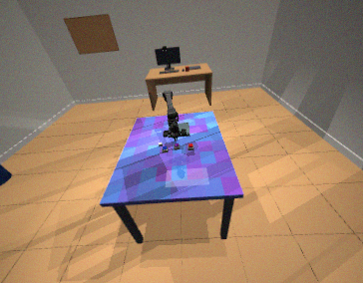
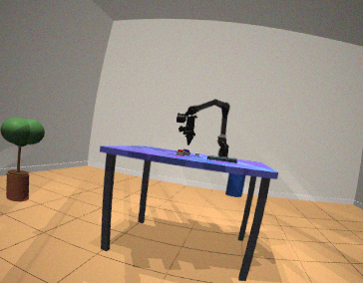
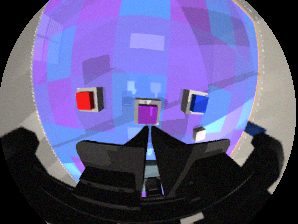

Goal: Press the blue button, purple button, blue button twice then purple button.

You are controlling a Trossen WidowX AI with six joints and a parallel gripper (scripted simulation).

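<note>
My gripper tip is now 4 cm above the purple button. Also, from my gripper tip: red button (11 cm to the left, 5 cm ahead, 4 cm below); blue button (11 cm to the right, 4 cm below, 1 cm ahead).
</note>
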